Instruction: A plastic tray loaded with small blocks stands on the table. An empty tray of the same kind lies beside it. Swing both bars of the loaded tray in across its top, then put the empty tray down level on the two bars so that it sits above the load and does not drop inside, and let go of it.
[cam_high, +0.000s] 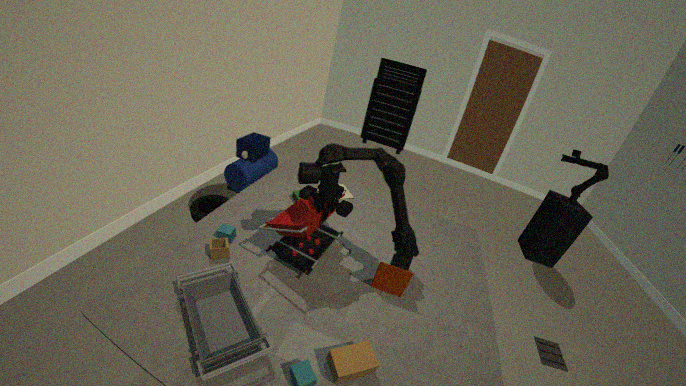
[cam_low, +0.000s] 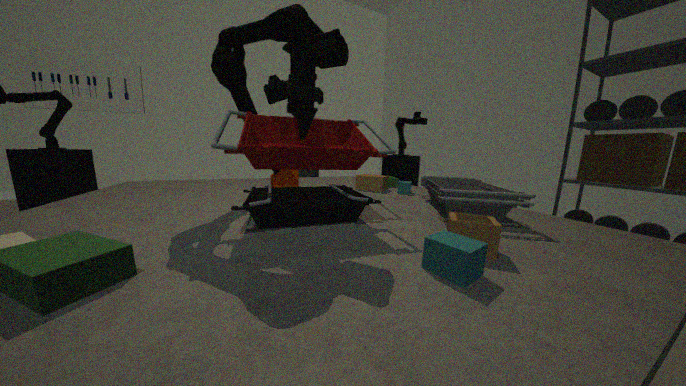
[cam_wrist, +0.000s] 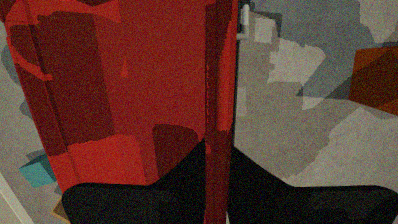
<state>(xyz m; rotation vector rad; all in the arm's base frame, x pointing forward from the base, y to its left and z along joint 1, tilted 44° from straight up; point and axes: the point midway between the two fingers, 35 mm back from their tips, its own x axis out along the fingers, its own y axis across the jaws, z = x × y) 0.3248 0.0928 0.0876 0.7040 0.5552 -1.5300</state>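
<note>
Right now my gripper tip is 8 cm short of the red tray and 1 cm to the left of it. Round my gripper tip: pale flat card (54 cm to the right, 18 cm below, 9 cm ahead).
</note>
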